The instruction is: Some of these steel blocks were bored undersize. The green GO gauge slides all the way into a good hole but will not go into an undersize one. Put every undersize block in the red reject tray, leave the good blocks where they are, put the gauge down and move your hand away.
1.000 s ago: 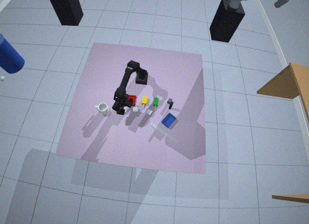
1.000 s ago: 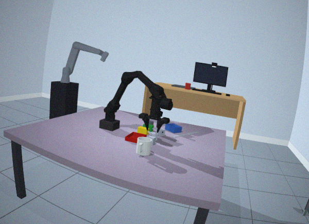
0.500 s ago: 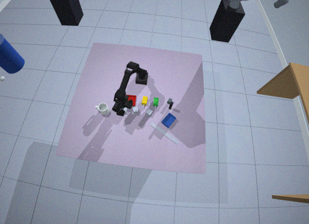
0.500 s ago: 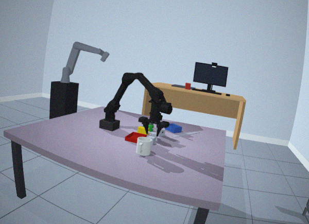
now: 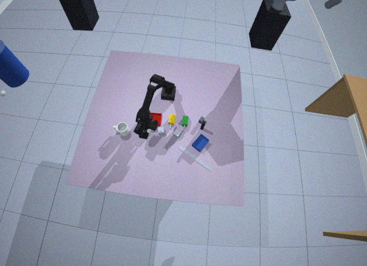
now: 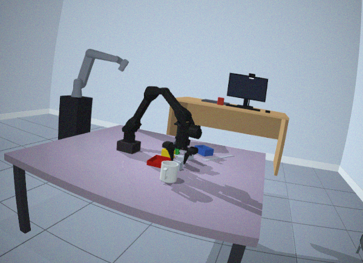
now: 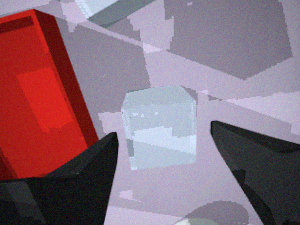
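Now: the steel block 10 mm below my gripper tip. From my gripper tip the other things lie so: red reject tray: 110 mm behind, 30 mm below, 20 mm to the left; then yellow gauge: 180 mm to the left, 90 mm behind, 10 mm below; then white mug: 200 mm to the right, 10 mm ahead.
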